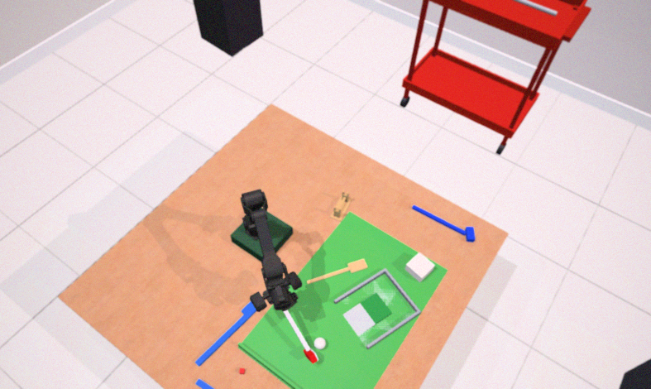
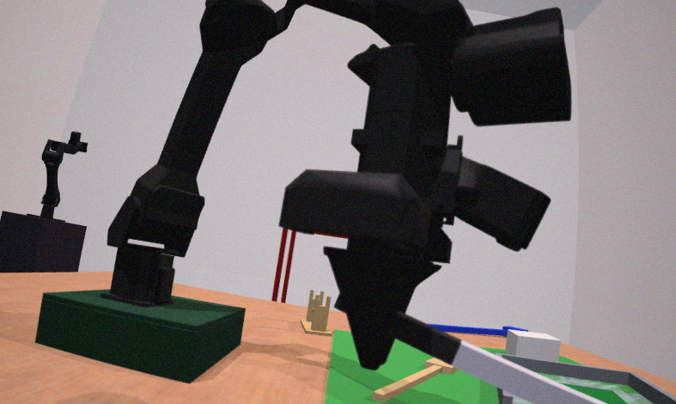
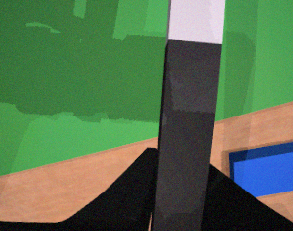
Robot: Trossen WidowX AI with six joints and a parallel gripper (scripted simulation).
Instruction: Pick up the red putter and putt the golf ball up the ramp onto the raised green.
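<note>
Right now the red putter is 120 mm ahead of my gripper tip, 30 mm to the right of it and 10 mm below it. The rest, counted from my gripper tip: green mat (200 mm ahead, 180 mm to the left, 80 mm below); white golf ball (210 mm ahead, 10 mm to the right, 50 mm below); small red cube (60 mm ahead, 260 mm to the right, 70 mm below).
</note>
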